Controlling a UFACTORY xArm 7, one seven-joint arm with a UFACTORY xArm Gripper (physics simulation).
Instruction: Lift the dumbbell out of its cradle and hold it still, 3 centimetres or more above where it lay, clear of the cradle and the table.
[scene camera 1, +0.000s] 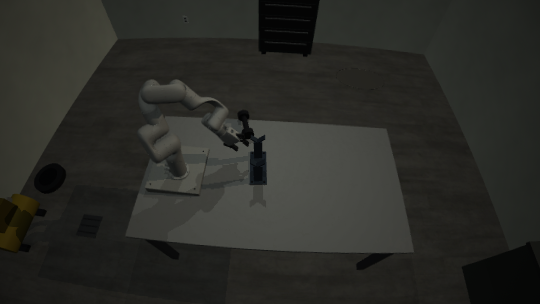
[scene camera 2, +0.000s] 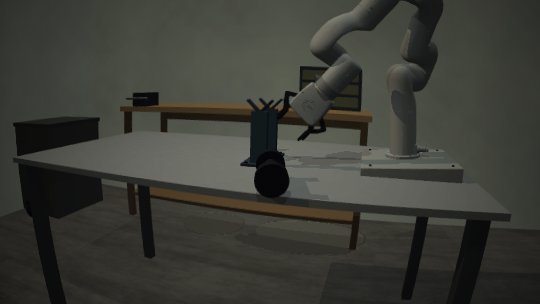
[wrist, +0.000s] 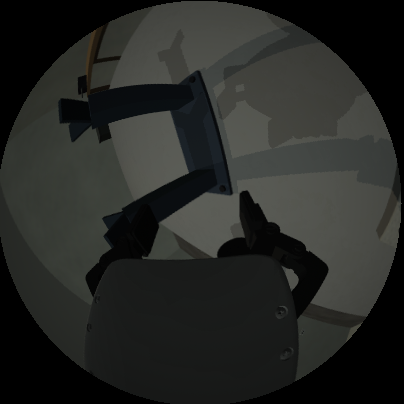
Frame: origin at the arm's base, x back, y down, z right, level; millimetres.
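Seen in the pictures: gripper, fingertip midpoint: (scene camera 1: 242, 147) (scene camera 2: 288, 129) (wrist: 194, 209); arm's base, link origin: (scene camera 1: 179, 171) (scene camera 2: 402, 155).
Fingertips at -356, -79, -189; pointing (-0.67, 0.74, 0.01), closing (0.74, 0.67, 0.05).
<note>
Offsets run from my fingertips to a thing's middle, as dx, dy, dz. Level surfaces: height alone.
The black dumbbell {+43, +78, -239} (scene camera 1: 244, 124) (scene camera 2: 271, 179) lies out of the cradle, on its side at the table's edge. Its outer head reaches the edge in scene camera 1; it is seen nearly end-on in scene camera 2. In the wrist view, part of a dark round shape, likely the dumbbell (wrist: 231, 247), shows behind a finger. The dark blue cradle {-101, +14, +53} (scene camera 1: 258, 172) (scene camera 2: 262, 135) (wrist: 200, 135) stands upright and empty, with two forked posts. My gripper (scene camera 1: 240, 145) (scene camera 2: 291, 128) (wrist: 194, 209) is open and empty, tilted, above the table beside the cradle's post tops. One finger overlaps a fork in the wrist view.
The white table {dy +117} (scene camera 1: 330, 190) (scene camera 2: 150, 150) carries the cradle and the arm's base plate (scene camera 1: 175, 190) (scene camera 2: 411, 173). A wooden bench (scene camera 2: 200, 109) stands behind in scene camera 2. A dark drawer cabinet (scene camera 1: 287, 25) stands beyond the table in scene camera 1.
</note>
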